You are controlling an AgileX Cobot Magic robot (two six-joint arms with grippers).
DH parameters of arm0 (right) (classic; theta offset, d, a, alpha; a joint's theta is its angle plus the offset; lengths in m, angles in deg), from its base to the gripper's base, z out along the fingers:
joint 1: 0 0.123 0 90
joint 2: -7.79 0 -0.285 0
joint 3: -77.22 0 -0.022 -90
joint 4: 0 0.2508 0 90
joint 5: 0 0 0.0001 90
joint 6: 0 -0.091 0 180
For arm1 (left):
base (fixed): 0 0 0 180
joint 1: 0 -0.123 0 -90
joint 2: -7.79 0 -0.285 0
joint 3: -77.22 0 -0.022 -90
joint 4: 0 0.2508 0 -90
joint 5: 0 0 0.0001 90
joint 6: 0 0.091 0 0
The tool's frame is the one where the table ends.
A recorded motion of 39 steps. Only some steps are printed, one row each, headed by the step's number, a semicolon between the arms.
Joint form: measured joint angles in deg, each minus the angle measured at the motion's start. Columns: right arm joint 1, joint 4, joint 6, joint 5, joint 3, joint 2; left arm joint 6, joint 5, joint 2, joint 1, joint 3, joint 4.
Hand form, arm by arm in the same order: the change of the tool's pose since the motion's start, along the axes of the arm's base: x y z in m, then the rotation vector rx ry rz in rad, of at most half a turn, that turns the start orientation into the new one. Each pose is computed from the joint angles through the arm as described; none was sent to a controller.
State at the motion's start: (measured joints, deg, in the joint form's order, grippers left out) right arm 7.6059 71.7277 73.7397 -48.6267 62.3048 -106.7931; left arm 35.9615 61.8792 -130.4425 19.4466 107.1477 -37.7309
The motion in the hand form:
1: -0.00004 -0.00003 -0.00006 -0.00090 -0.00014 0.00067; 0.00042 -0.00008 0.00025 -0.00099 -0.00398 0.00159
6: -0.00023 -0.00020 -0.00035 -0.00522 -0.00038 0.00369; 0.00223 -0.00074 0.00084 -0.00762 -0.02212 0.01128
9: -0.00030 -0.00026 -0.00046 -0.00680 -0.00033 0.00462; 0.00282 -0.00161 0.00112 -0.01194 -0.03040 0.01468
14: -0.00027 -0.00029 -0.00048 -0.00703 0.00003 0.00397; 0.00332 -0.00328 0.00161 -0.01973 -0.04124 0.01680
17: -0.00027 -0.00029 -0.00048 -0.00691 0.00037 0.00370; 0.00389 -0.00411 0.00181 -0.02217 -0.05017 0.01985
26: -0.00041 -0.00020 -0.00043 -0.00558 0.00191 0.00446; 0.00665 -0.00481 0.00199 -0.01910 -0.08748 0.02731
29: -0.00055 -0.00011 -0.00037 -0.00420 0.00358 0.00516; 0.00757 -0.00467 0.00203 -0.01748 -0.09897 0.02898
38: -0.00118 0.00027 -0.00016 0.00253 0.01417 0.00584; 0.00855 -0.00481 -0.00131 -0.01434 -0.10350 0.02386
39: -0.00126 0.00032 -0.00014 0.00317 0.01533 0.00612; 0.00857 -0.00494 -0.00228 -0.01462 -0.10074 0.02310
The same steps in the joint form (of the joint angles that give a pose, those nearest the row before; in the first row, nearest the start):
1: 0.00 -0.06 0.00 0.00 0.00 0.00; 0.05 -0.21 0.00 0.00 0.04 -0.03
6: 0.00 -0.39 -0.03 0.02 0.00 0.00; 0.31 -1.39 0.00 0.03 0.08 -0.35
9: 0.00 -0.51 -0.06 0.03 0.00 0.00; 0.47 -1.95 0.00 0.10 0.08 -0.59
14: 0.00 -0.52 -0.10 0.06 0.00 0.00; 0.83 -2.65 0.00 0.25 0.08 -1.05
17: 0.00 -0.52 -0.13 0.06 0.00 0.00; 0.98 -3.22 0.00 0.34 0.08 -1.17
26: 0.00 -0.52 -0.19 -0.05 0.00 0.00; 1.64 -5.26 0.00 0.48 0.08 -0.85
29: 0.00 -0.52 -0.26 -0.16 0.00 0.00; 1.89 -5.84 0.00 0.48 0.08 -0.73
38: 0.00 -0.55 -0.81 -0.65 0.00 0.00; 2.48 -6.17 -0.42 0.48 0.11 -0.71
39: 0.00 -0.57 -0.87 -0.70 0.00 0.00; 2.52 -6.11 -0.54 0.48 0.11 -0.78

